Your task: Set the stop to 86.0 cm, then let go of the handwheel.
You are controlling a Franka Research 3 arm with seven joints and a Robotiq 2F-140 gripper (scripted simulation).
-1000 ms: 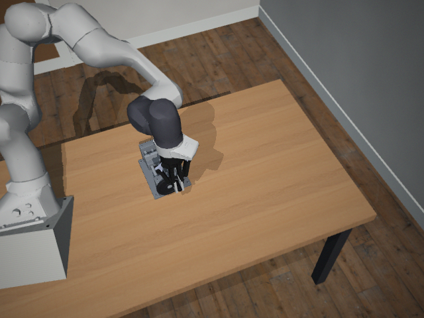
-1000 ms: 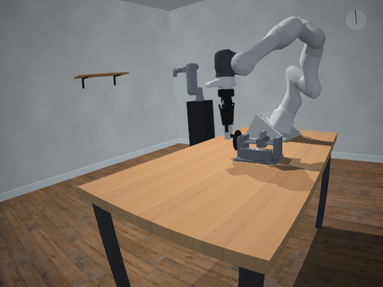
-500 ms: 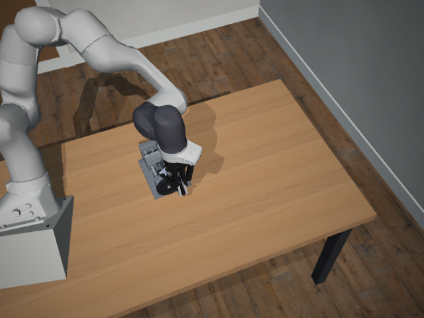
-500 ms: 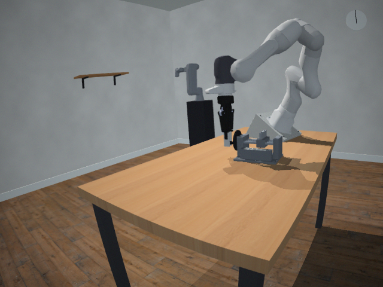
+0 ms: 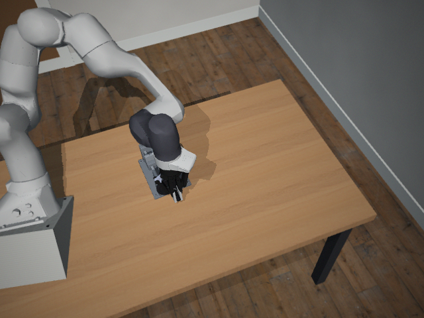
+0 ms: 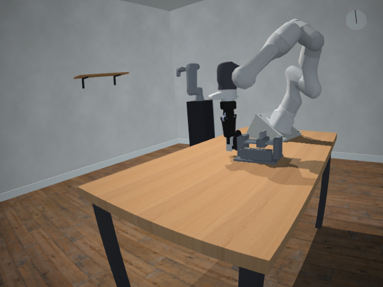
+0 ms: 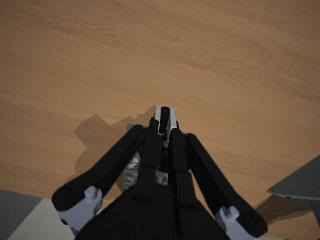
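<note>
My hand is 2 cm to the right of the black handwheel and 1 cm above it. Also, from my hand: sliding stop block 16 cm to the left, 3 cm above.
</note>
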